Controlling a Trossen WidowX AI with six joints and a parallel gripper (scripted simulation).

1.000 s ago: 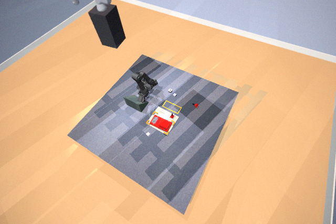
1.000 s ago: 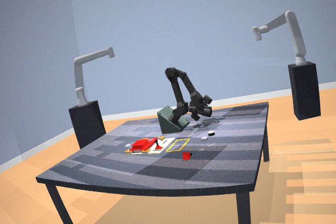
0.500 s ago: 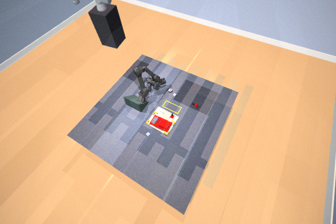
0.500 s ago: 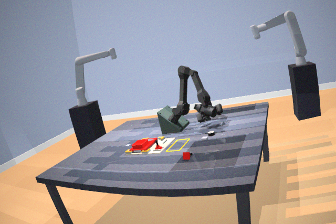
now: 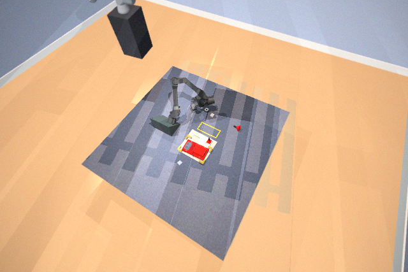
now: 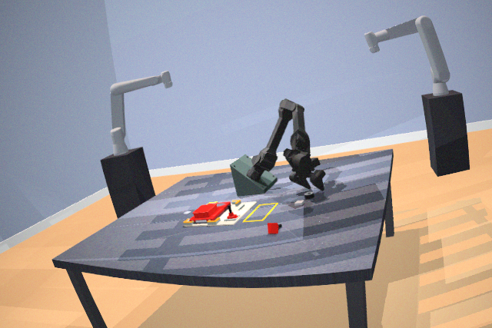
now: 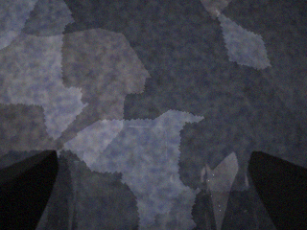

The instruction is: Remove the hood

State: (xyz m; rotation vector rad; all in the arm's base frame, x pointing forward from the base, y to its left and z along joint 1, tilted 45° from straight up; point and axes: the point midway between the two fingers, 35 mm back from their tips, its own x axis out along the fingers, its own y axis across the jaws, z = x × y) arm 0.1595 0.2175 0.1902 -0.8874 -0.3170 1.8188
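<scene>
Right now my gripper tip is 80 mm short of the black-and-white wheel and 20 mm to the left of it. Round my gripper tip: red hood: 180 mm ahead, 440 mm to the right, 40 mm above; then white base plate: 140 mm ahead, 410 mm to the right, 10 mm above.
</scene>
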